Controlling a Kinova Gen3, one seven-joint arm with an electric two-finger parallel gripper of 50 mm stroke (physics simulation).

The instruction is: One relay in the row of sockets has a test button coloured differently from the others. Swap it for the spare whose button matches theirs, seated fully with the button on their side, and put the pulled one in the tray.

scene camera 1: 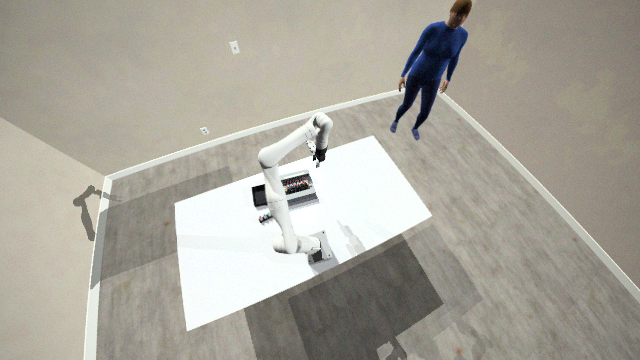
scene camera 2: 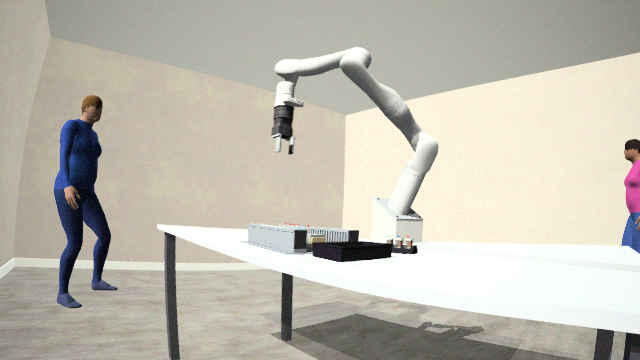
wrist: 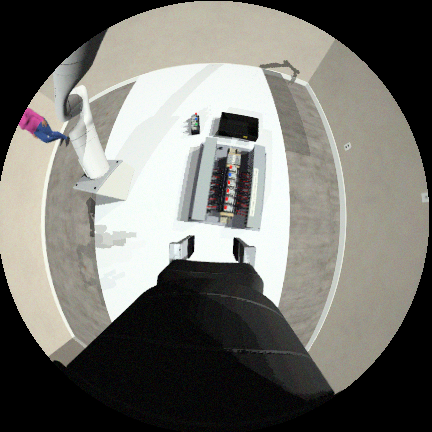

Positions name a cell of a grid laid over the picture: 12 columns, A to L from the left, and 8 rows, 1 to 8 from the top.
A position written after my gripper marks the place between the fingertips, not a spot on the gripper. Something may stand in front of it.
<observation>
I see my gripper (scene camera 2: F4), a black tray (scene camera 2: G6) and a grey wire duct (scene camera 2: F6).
My gripper shows as well in the wrist view (wrist: F5). The grey wire duct also shows in the wrist view (wrist: F4).
</observation>
